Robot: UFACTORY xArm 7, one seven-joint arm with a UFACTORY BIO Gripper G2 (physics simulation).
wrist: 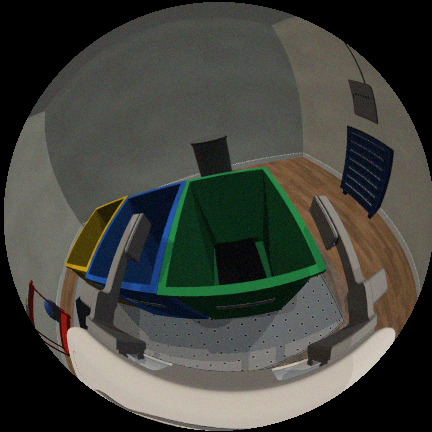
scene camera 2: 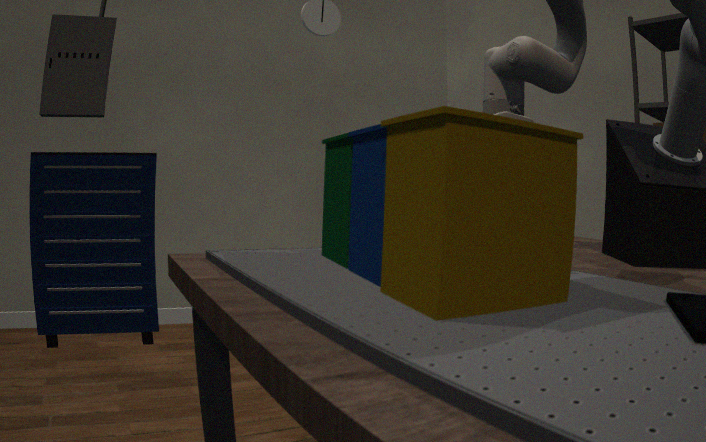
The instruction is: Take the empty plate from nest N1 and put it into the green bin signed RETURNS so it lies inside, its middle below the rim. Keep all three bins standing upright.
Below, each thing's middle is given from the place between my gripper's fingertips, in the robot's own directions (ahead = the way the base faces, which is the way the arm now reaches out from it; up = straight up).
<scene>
Now: hand 11 cm above the green bin (scene camera 2: 339, 149), 3 cm short of it and 1 cm to the left of it. Also, from my hand: blue bin (scene camera 2: 369, 144): 12 cm to the left, 11 cm below, 6 cm ahead; then yellow bin (scene camera 2: 479, 215): 24 cm to the left, 11 cm below, 10 cm ahead; then black multi-well plate (wrist: 237, 261): 18 cm below, 4 cm ahead, 1 cm to the right.
</scene>
